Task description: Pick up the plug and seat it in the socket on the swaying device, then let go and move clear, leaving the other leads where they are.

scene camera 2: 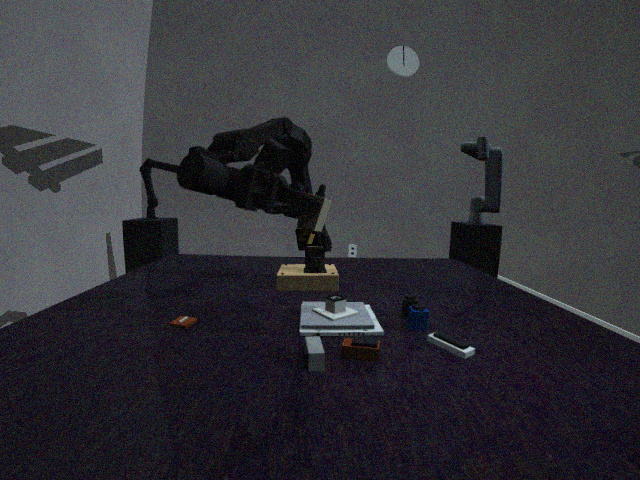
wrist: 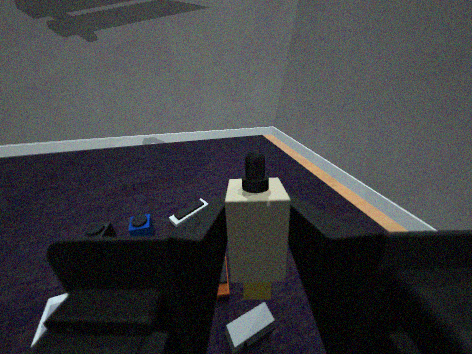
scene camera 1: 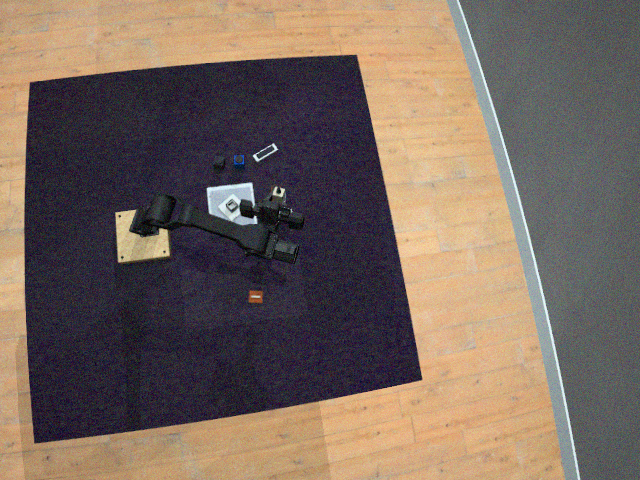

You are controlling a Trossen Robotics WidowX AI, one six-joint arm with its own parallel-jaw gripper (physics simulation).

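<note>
The plug (scene camera 1: 279, 192) (scene camera 2: 323, 214) (wrist: 257, 240) is a cream block with a black stub on top and a yellow tip below. My gripper (scene camera 1: 277, 198) (scene camera 2: 316, 210) (wrist: 254, 198) is shut on it, one finger on each side. The plug leans in scene camera 2 and is held above the table. In scene camera 1 it is just right of the device (scene camera 1: 217, 194) (scene camera 2: 308, 321), a grey slab on a white base. The socket (scene camera 1: 231, 205) (scene camera 2: 336, 304) is a small box with a dark-rimmed opening, on a white diamond plate on the slab. The wrist view does not show the socket.
A blue block (scene camera 1: 238, 160) (scene camera 2: 418, 319) (wrist: 140, 227), a black block (scene camera 1: 219, 162) (wrist: 103, 230) and a white holder (scene camera 1: 276, 147) (scene camera 2: 468, 353) (wrist: 173, 220) lie beyond the device. A grey block (scene camera 2: 314, 353) (wrist: 250, 325) and two orange pieces (scene camera 2: 360, 351) (scene camera 1: 255, 296) (scene camera 2: 184, 322) also lie on the table.
</note>
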